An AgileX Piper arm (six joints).
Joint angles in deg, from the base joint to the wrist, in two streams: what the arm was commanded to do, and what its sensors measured. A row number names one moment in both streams.
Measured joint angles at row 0: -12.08, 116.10, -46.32, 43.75, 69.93, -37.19
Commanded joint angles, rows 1 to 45: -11.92, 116.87, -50.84, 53.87, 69.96, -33.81; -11.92, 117.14, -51.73, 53.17, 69.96, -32.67; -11.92, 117.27, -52.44, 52.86, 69.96, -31.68; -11.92, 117.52, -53.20, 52.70, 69.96, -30.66; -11.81, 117.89, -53.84, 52.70, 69.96, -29.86; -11.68, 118.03, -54.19, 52.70, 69.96, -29.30; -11.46, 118.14, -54.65, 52.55, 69.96, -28.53; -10.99, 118.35, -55.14, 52.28, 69.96, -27.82; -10.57, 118.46, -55.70, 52.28, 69.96, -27.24; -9.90, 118.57, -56.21, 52.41, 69.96, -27.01; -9.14, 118.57, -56.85, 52.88, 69.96, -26.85; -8.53, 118.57, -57.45, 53.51, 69.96, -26.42; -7.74, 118.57, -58.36, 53.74, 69.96, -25.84; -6.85, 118.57, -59.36, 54.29, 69.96, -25.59; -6.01, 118.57, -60.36, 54.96, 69.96, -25.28; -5.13, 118.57, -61.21, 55.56, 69.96, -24.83; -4.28, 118.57, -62.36, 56.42, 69.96, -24.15; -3.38, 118.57, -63.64, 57.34, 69.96, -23.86; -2.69, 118.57, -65.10, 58.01, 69.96, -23.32; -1.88, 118.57, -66.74, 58.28, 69.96, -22.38; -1.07, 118.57, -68.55, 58.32, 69.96, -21.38; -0.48, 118.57, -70.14, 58.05, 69.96, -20.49; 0.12, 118.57, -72.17, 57.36, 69.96, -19.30; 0.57, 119.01, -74.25, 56.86, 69.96, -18.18; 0.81, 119.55, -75.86, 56.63, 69.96, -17.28; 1.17, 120.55, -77.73, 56.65, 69.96, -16.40; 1.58, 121.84, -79.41, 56.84, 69.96, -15.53; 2.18, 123.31, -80.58, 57.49, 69.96, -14.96; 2.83, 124.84, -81.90, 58.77, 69.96, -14.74; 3.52, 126.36, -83.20, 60.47, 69.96, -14.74; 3.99, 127.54, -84.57, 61.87, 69.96, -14.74; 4.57, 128.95, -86.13, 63.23, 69.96, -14.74; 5.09, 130.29, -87.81, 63.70, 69.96, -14.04; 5.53, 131.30, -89.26, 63.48, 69.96, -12.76; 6.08, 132.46, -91.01, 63.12, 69.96, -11.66; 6.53, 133.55, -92.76, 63.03, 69.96, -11.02; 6.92, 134.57, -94.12, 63.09, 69.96, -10.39; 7.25, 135.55, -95.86, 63.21, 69.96, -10.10; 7.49, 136.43, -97.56, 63.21, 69.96, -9.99; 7.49, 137.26, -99.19, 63.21, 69.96, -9.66; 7.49, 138.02, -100.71, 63.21, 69.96, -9.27; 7.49, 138.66, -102.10, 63.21, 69.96, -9.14; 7.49, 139.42, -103.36, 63.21, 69.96, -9.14; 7.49, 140.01, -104.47, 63.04, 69.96, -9.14; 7.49, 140.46, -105.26, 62.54, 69.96, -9.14
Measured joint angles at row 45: 7.27, 139.25, -100.29, 49.88, 74.21, -12.41
